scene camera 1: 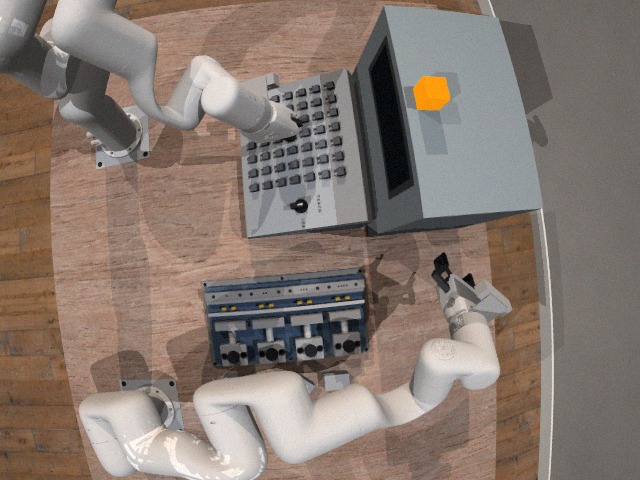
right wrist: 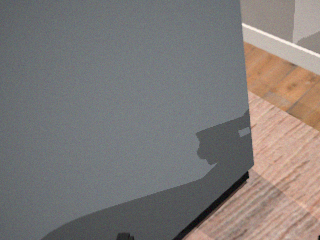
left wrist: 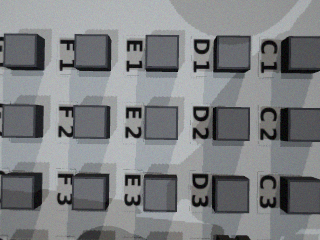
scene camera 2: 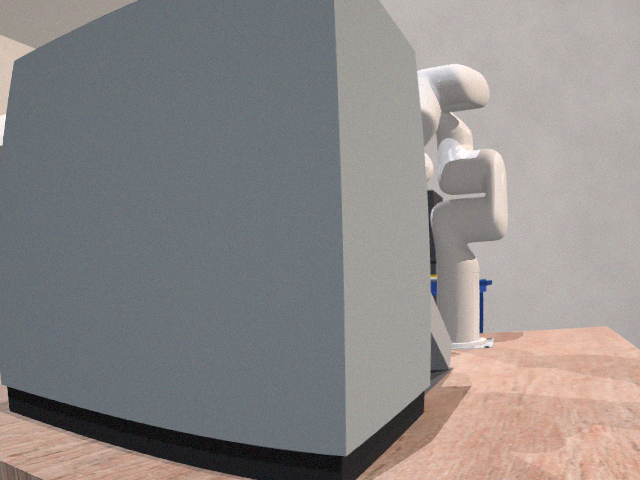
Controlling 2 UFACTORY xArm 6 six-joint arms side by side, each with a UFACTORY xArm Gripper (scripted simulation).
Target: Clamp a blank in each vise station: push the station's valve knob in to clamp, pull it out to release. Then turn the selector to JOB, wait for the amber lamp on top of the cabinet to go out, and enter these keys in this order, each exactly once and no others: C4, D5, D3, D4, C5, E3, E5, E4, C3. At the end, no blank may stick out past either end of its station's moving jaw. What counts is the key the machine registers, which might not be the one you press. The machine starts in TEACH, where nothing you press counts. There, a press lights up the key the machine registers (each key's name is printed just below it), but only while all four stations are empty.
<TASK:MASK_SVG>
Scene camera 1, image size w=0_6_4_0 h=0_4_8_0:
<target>my left gripper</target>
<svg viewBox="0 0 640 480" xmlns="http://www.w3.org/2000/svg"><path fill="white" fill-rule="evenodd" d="M236 128L244 137L255 143L266 143L279 139L290 143L295 141L295 136L299 133L298 127L302 127L303 124L302 120L294 118L295 116L292 117L292 115L297 116L293 110L282 104L269 101L271 117L265 127L249 134Z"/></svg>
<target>my right gripper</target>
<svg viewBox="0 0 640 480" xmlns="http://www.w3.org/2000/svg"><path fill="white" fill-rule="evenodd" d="M443 252L434 260L435 270L431 276L437 282L436 291L439 302L450 327L453 316L458 317L468 312L480 299L477 298L474 290L475 283L472 274L469 273L463 280L457 275L452 274L448 268L447 255Z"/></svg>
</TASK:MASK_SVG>
